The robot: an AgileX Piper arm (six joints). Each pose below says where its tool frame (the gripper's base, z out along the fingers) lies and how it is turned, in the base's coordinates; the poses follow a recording.
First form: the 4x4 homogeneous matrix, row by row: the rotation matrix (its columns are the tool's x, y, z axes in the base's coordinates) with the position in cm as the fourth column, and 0 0 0 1 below. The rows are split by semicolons.
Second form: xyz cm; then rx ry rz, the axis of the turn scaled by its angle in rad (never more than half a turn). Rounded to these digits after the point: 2 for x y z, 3 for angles.
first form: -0.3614, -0.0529, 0.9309, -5.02; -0.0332, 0.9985, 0.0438, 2.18; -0.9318, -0.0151, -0.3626, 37.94; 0, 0, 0, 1
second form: -5.02, 2.18, 37.94, -0.061, 1.941, 0.020
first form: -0.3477, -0.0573, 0.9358, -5.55; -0.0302, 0.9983, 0.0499, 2.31; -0.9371, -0.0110, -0.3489, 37.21; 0, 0, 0, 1
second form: -5.55, 2.31, 37.21, -0.063, 1.926, 0.028
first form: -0.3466, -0.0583, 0.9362, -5.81; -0.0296, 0.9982, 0.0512, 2.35; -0.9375, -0.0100, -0.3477, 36.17; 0, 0, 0, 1
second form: -5.81, 2.35, 36.17, -0.063, 1.925, 0.029
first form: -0.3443, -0.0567, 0.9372, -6.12; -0.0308, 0.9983, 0.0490, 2.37; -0.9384, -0.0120, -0.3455, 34.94; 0, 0, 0, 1
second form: -6.12, 2.37, 34.94, -0.063, 1.923, 0.026
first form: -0.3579, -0.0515, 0.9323, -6.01; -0.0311, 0.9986, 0.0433, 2.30; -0.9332, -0.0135, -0.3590, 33.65; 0, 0, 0, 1
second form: -6.01, 2.30, 33.65, -0.059, 1.937, 0.021
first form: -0.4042, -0.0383, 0.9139, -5.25; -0.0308, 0.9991, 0.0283, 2.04; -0.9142, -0.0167, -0.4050, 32.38; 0, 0, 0, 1
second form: -5.25, 2.04, 32.38, -0.049, 1.987, 0.008
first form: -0.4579, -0.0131, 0.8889, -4.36; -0.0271, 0.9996, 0.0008, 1.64; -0.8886, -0.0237, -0.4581, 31.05; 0, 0, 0, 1
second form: -4.36, 1.64, 31.05, -0.028, 2.046, -0.016
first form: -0.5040, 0.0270, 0.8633, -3.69; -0.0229, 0.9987, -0.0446, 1.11; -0.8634, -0.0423, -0.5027, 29.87; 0, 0, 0, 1
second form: -3.69, 1.11, 29.87, 0.003, 2.098, -0.061
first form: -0.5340, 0.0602, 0.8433, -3.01; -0.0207, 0.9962, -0.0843, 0.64; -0.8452, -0.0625, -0.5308, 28.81; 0, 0, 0, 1
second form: -3.01, 0.64, 28.81, 0.028, 2.132, -0.102
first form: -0.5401, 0.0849, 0.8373, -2.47; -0.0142, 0.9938, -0.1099, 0.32; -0.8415, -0.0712, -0.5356, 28.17; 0, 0, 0, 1
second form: -2.47, 0.32, 28.17, 0.049, 2.138, -0.126
